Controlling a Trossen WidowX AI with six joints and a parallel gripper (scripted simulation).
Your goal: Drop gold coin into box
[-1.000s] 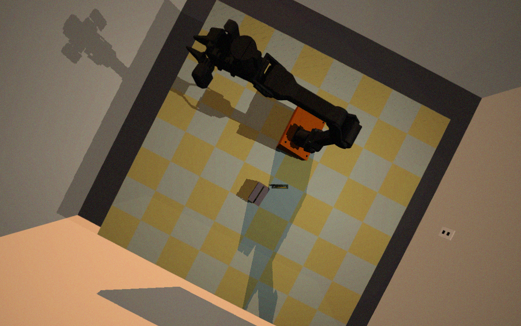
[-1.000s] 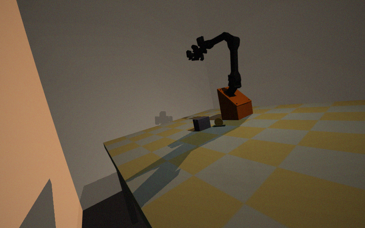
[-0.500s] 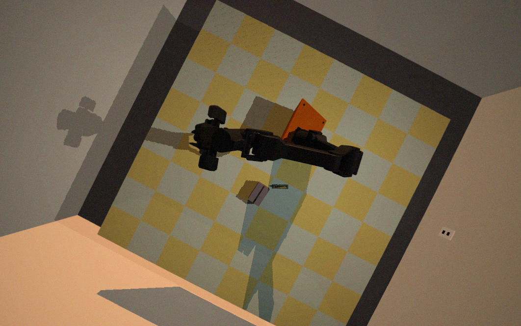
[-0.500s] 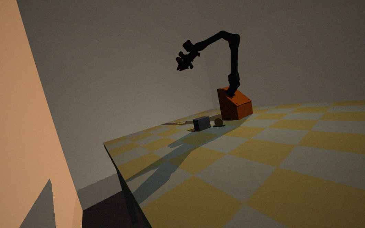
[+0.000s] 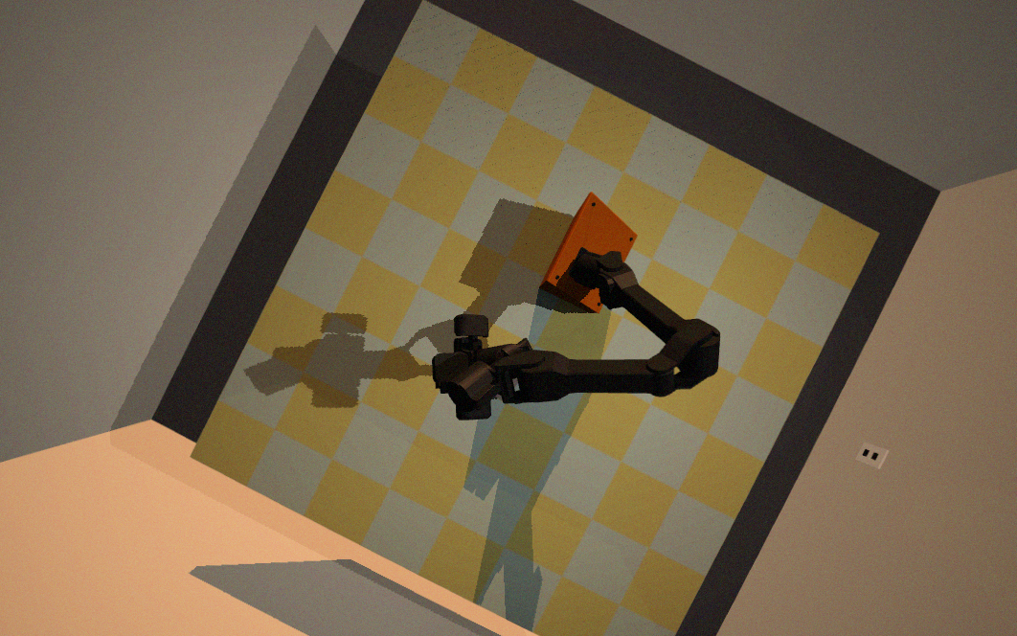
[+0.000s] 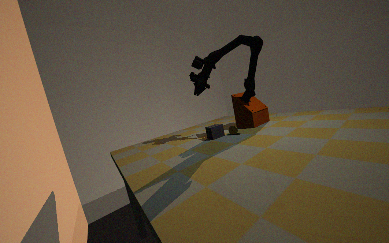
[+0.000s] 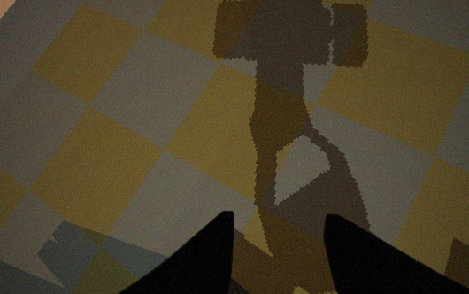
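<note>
Right now my gripper tip is 8 cm past the coin, 19 cm to the right of it and 26 cm above it.
</note>
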